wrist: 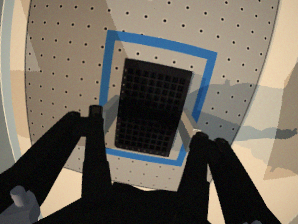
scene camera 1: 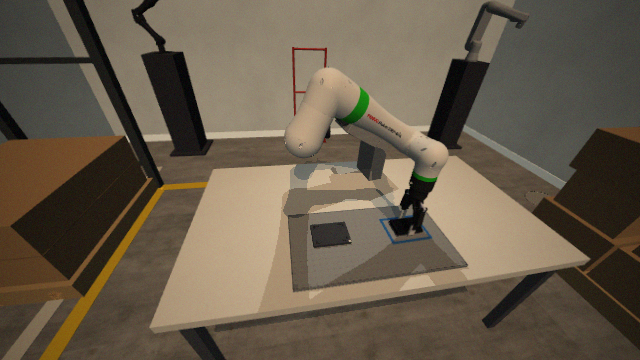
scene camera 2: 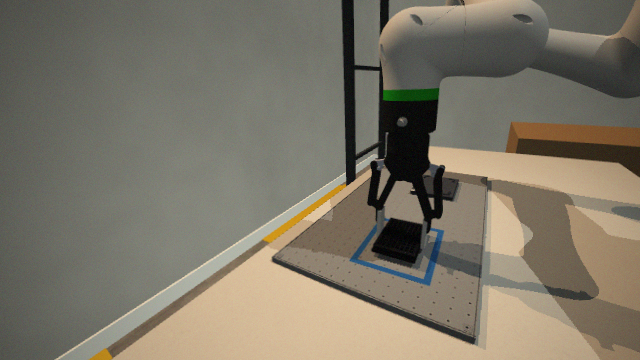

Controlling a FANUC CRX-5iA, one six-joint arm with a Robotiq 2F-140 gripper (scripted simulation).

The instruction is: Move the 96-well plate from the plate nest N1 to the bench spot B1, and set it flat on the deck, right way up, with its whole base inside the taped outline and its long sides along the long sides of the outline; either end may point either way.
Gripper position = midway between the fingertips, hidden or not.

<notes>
I see my gripper (scene camera 2: 400, 239), a black 96-well plate (scene camera 2: 400, 239) and a dark plate nest N1 (scene camera 1: 330, 234).
The black 96-well plate shows as well in the wrist view (wrist: 131, 127). My gripper is seen too in the wrist view (wrist: 149, 110) and in scene camera 1 (scene camera 1: 405, 226).
</notes>
